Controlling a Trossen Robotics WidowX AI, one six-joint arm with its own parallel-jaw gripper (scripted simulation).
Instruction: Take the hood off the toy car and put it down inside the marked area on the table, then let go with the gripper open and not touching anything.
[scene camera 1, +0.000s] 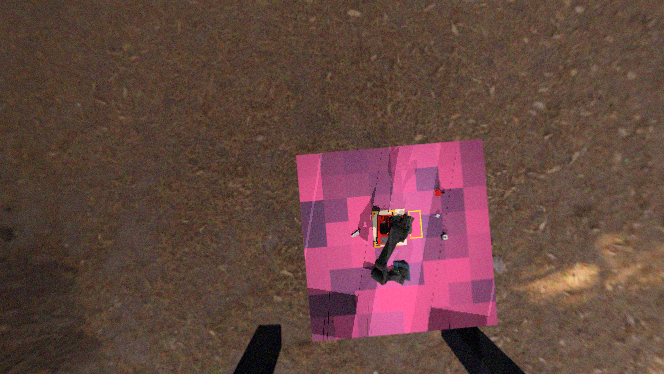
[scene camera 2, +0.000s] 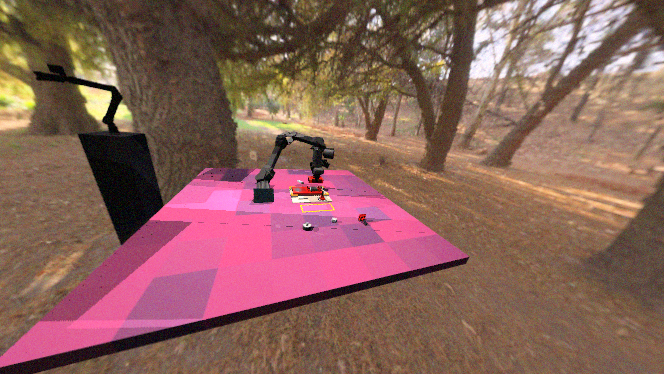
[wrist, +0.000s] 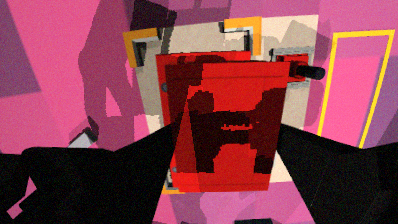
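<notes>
Here I can see a toy car (wrist: 162, 59), and my own gripper (wrist: 223, 128) is visible to me as well.
</notes>
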